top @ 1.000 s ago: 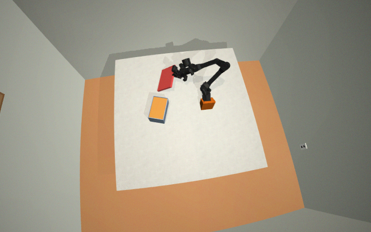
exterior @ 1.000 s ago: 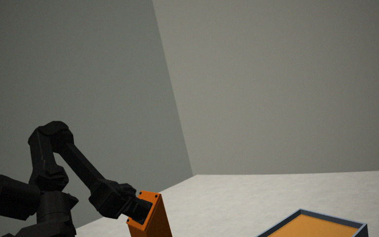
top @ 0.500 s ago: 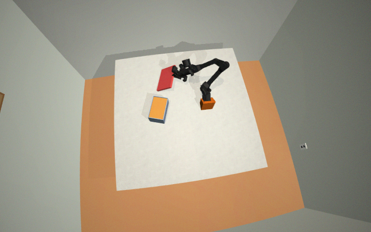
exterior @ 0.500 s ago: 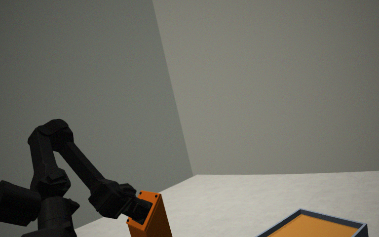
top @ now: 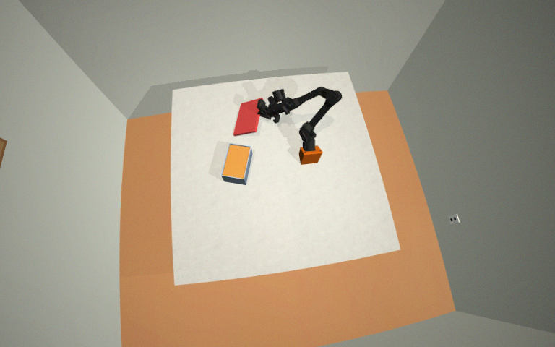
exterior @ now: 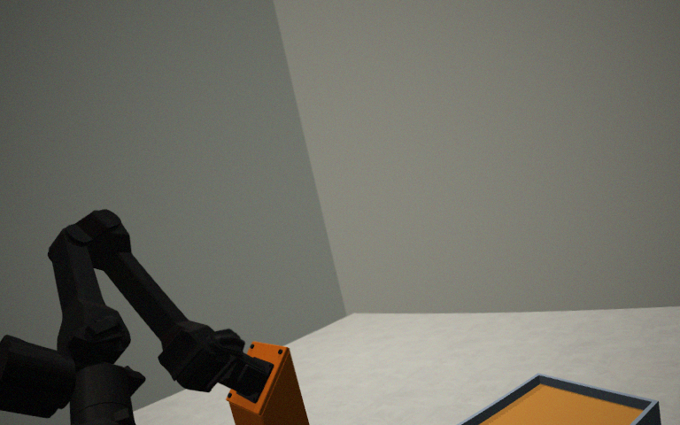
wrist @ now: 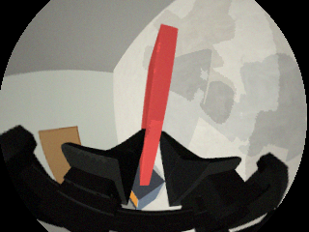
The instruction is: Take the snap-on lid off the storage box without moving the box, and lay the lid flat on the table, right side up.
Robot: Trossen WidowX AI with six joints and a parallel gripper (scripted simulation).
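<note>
The red lid is 7 cm ahead of my gripper tip, 1 cm to the right of it and 4 cm below it. The rest, counted from my gripper tip: storage box: 14 cm ahead, 31 cm to the left, 4 cm below.
</note>
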